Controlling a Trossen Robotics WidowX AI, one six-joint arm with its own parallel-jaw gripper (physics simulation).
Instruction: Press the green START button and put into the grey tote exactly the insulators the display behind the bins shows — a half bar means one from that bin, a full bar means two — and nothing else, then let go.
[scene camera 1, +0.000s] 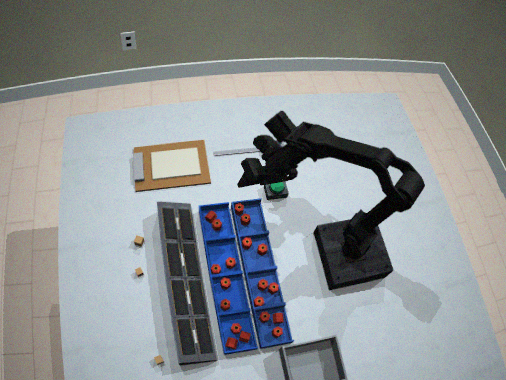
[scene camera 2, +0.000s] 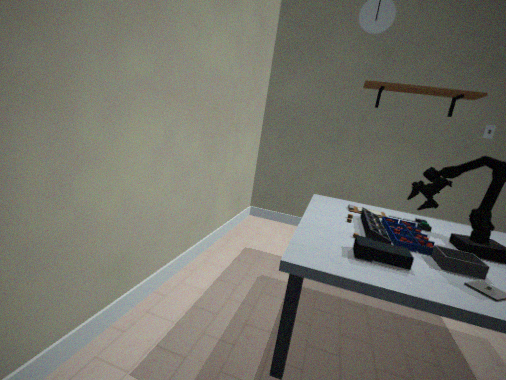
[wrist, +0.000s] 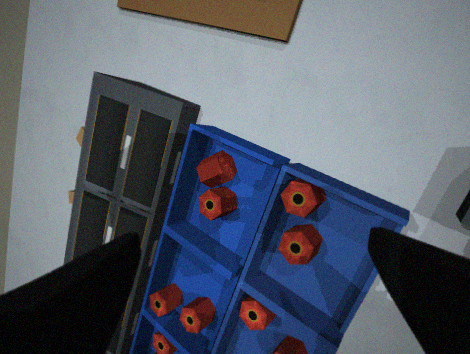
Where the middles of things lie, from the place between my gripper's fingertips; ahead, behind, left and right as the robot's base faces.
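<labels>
There is a wooden board with white pad (scene camera 1: 179, 164), 13 cm below my hand, 17 cm to the right of it and 21 cm ahead of it. The grey tote (scene camera 1: 325, 351) is 11 cm below my hand, and it is also 11 cm behind my hand and 49 cm to the left of it. As for the dark block (scene camera 2: 364, 248), I find it 11 cm below my hand, 20 cm ahead and 62 cm to the left.
</labels>
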